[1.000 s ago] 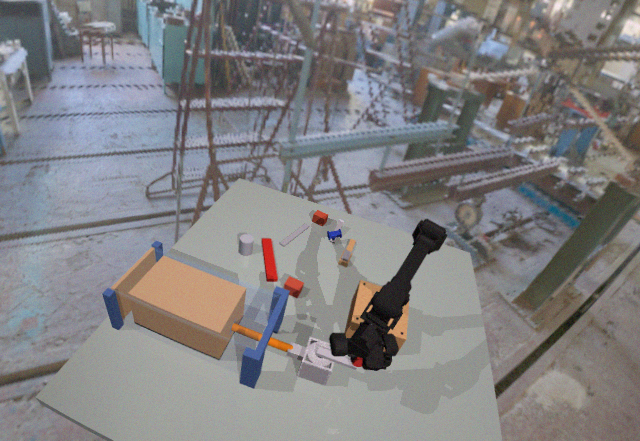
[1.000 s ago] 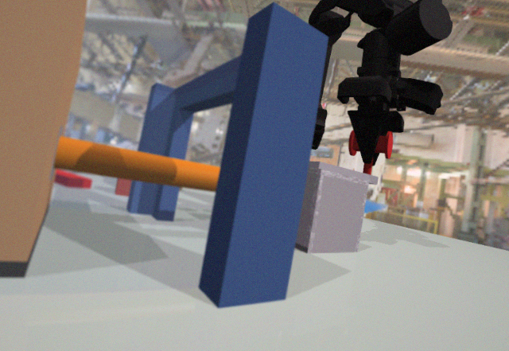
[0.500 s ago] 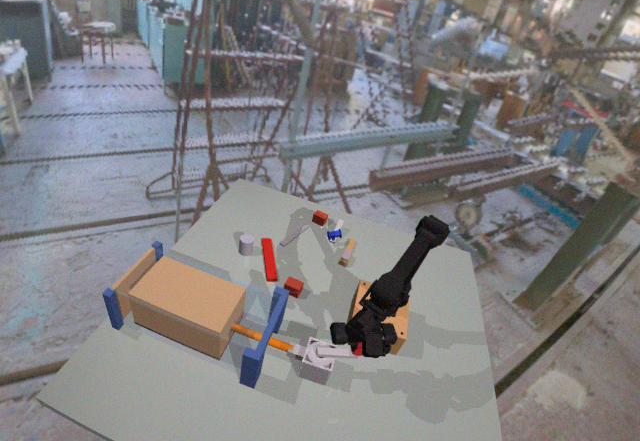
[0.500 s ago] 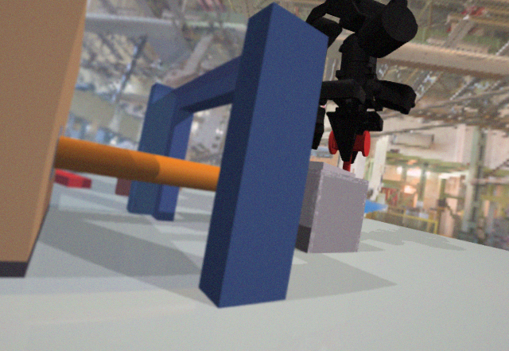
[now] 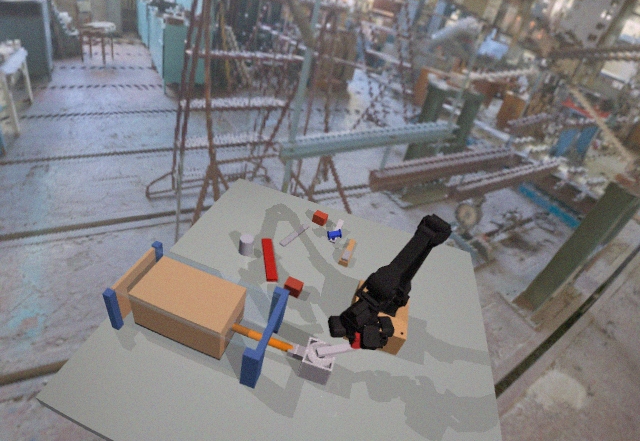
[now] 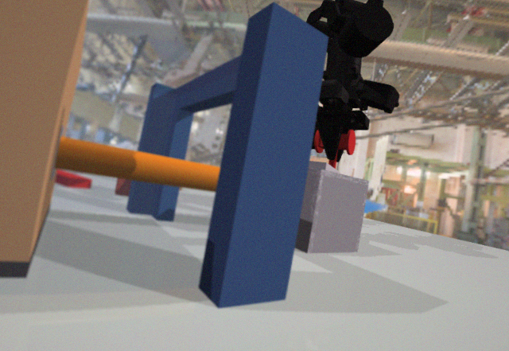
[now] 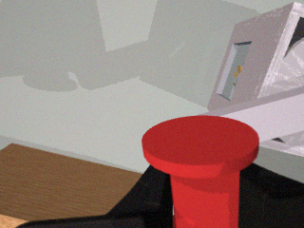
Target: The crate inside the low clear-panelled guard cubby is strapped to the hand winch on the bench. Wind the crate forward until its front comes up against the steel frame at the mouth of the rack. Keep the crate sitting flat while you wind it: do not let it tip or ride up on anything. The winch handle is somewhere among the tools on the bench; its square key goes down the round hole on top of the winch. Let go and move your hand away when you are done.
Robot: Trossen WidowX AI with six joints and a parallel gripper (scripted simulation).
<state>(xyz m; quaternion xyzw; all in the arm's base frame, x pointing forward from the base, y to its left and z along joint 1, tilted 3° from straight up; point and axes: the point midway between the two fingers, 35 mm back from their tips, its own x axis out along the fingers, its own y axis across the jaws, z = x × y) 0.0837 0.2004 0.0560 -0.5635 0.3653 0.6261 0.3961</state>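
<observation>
My gripper tip is now 3 cm short of the winch handle with red knob, 2 cm to the right of it and 1 cm above it. Round my gripper tip: grey winch (7 cm ahead, 5 cm to the left, 9 cm below); blue steel frame (24 cm ahead, 7 cm to the left, 1 cm below); red bar (40 cm ahead, 31 cm to the right, 11 cm below).
</observation>
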